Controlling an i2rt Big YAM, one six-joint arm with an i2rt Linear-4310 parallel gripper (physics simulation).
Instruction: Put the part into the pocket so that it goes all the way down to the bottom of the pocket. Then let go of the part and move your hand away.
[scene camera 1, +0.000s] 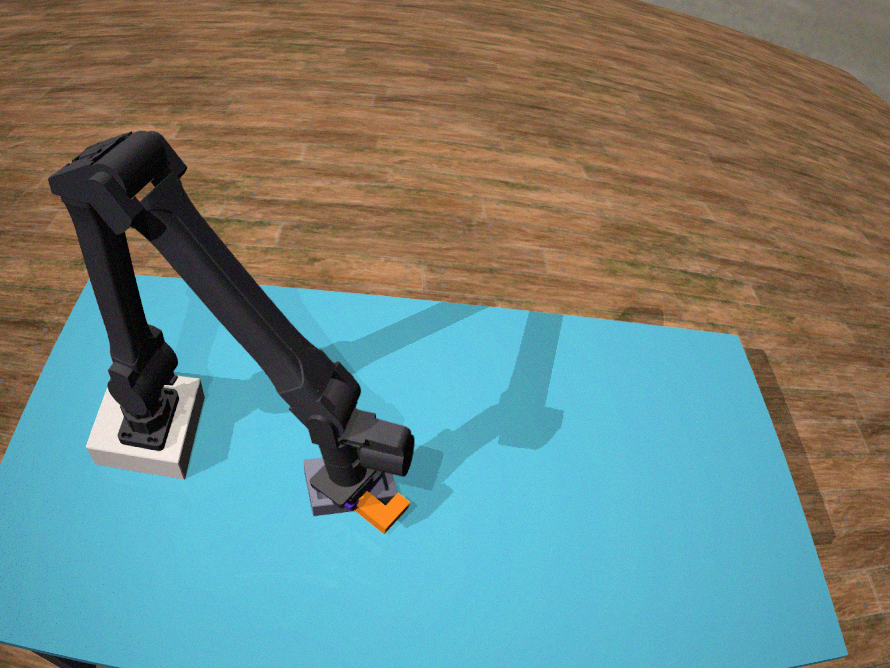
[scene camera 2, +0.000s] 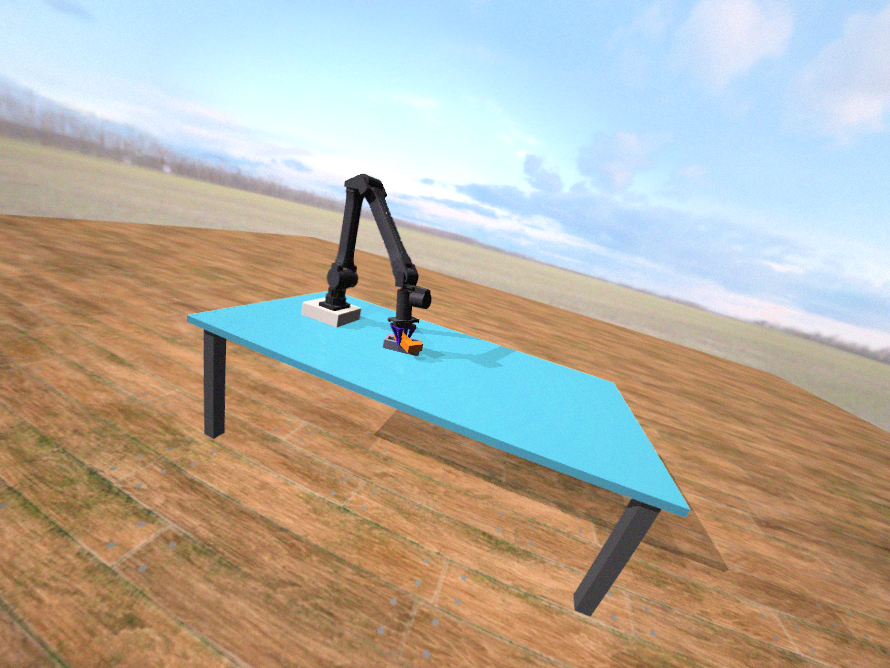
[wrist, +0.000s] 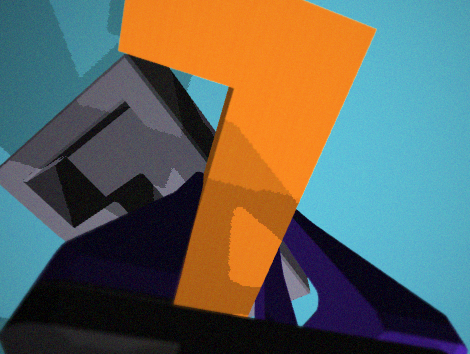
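Where they show: gripper, fingertip midpoint: (scene camera 1: 356, 501) (scene camera 2: 402, 344) (wrist: 232, 192); arm's base, link origin: (scene camera 1: 149, 419) (scene camera 2: 334, 306).
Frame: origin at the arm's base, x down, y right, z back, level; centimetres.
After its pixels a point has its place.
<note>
The orange L-shaped part (scene camera 1: 381, 516) {x -0.5, y 12.0, z -41.3 cm} (scene camera 2: 411, 346) {x 0.1, y 13.1, z -42.7 cm} (wrist: 290, 65) {x -0.6, y 11.7, z -41.9 cm} is held by one leg between the purple fingers. Its corner and other leg stick out past the grey block (scene camera 1: 312, 480) (scene camera 2: 390, 345) {x 3.9, y 9.7, z -33.2 cm} (wrist: 119, 81) {x 2.1, y 5.9, z -43.1 cm}. The block has the sunken pocket in its top. The part is outside the pocket, low by the block's right front side and turned at an angle to it. Whether it touches the block cannot be told. My gripper (scene camera 1: 355, 502) {x 2.4, y 8.3, z -37.3 cm} (scene camera 2: 401, 336) {x 2.4, y 8.3, z -37.3 cm} (wrist: 232, 192) {x 2.4, y 8.3, z -37.3 cm} is shut on the part, beside and over the block. The fingers and part hide some of the pocket in the wrist view.
The arm's white base block (scene camera 1: 136, 460) {x 1.5, y 7.7, z 0.7 cm} (scene camera 2: 329, 314) {x 1.3, y 7.5, z -3.3 cm} stands on the left of the blue table (scene camera 1: 611, 503) {x 5.6, y 3.8, z -82.1 cm} (scene camera 2: 503, 402) {x 5.7, y 17.9, z -79.2 cm} in scene view 1. The forearm reaches over the table from there to the grey block. Arm shadows lie across the table beyond the part.
</note>
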